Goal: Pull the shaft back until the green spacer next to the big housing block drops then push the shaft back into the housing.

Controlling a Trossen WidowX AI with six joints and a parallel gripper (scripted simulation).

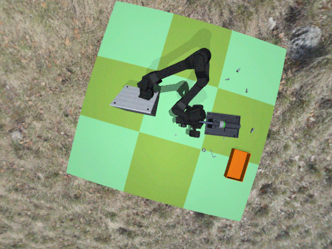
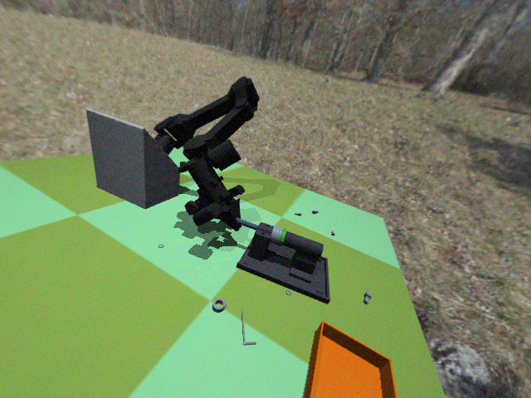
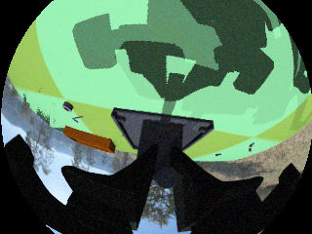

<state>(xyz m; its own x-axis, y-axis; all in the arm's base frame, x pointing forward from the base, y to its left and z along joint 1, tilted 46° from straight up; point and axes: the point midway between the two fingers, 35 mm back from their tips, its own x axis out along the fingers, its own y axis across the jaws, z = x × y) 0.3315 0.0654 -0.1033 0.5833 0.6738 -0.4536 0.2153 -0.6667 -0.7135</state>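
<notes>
Right now my gripper tip is 4 cm short of the grey shaft, 1 cm to the right of it and 2 cm below it. Also, from my gripper tip: orange tray 33 cm ahead, 19 cm to the right, 5 cm below; then light grey spacer 10 cm ahead, 2 cm to the left, 2 cm above; then green spacer 11 cm ahead, 3 cm to the left, 2 cm above.
</notes>
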